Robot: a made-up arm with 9 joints. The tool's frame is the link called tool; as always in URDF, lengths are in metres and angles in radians.
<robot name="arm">
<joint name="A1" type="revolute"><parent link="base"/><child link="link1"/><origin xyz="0.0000 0.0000 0.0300" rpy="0.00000 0.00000 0.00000"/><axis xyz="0 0 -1"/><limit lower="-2.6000" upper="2.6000" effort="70" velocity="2.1"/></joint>
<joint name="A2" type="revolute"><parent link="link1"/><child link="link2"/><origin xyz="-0.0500 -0.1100 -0.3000" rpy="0.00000 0.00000 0.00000"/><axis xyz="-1 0 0"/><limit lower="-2.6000" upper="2.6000" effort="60" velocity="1.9"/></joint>
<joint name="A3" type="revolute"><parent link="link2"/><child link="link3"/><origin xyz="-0.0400 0.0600 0.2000" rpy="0.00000 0.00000 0.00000"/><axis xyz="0 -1 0"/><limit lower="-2.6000" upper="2.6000" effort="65" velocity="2.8"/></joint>
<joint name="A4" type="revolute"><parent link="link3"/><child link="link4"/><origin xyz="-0.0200 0.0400 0.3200" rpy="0.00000 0.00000 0.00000"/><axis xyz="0 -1 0"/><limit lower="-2.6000" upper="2.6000" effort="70" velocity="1.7"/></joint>
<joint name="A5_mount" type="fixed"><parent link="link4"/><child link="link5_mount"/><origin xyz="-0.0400 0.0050 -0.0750" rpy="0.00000 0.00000 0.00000"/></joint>
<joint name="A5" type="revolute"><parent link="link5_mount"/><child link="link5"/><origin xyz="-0.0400 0.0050 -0.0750" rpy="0.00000 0.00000 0.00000"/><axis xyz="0 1 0"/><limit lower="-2.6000" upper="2.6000" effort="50" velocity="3"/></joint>
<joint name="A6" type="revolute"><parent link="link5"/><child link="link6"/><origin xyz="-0.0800 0.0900 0.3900" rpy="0.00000 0.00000 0.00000"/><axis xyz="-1 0 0"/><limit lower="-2.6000" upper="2.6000" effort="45" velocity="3"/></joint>
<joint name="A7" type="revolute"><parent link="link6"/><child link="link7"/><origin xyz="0.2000 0.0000 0.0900" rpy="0.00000 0.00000 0.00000"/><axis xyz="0 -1 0"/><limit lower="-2.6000" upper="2.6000" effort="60" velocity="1.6"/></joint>
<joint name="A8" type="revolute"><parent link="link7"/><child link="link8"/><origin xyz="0.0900 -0.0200 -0.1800" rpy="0.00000 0.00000 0.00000"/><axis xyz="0 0 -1"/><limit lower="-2.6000" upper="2.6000" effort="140" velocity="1.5"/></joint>
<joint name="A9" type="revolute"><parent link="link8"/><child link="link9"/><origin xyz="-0.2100 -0.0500 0.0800" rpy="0.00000 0.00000 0.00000"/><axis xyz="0 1 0"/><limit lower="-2.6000" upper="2.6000" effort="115" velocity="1.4"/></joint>
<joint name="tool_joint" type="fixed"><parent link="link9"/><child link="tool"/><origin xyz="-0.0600 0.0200 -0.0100" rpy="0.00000 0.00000 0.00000"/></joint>
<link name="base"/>
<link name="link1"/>
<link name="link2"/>
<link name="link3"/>
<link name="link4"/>
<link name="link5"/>
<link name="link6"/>
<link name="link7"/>
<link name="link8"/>
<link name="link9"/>
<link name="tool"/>
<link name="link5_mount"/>
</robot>
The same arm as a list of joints. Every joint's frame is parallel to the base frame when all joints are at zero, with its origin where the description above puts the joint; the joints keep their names.
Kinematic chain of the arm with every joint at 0, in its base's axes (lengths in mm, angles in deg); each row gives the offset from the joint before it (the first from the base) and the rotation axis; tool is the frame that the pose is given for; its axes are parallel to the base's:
A1: xyz 0 0 30 axis -z
A2: xyz -50 -110 -300 axis -x
A3: xyz -40 60 200 axis -y
A4: xyz -20 40 320 axis -y
A5: xyz -80 10 -150 axis +y
A6: xyz -80 90 390 axis -x
A7: xyz 200 0 90 axis -y
A8: xyz 90 -20 -180 axis -z
A9: xyz -210 -50 80 axis +y
tool: xyz -60 20 -10
Joint limits (deg, base to tool): -148.97..148.97 -148.97..148.97 -148.97..148.97 -148.97..148.97 -148.97..148.97 -148.97..148.97 -148.97..148.97 -148.97..148.97 -148.97..148.97

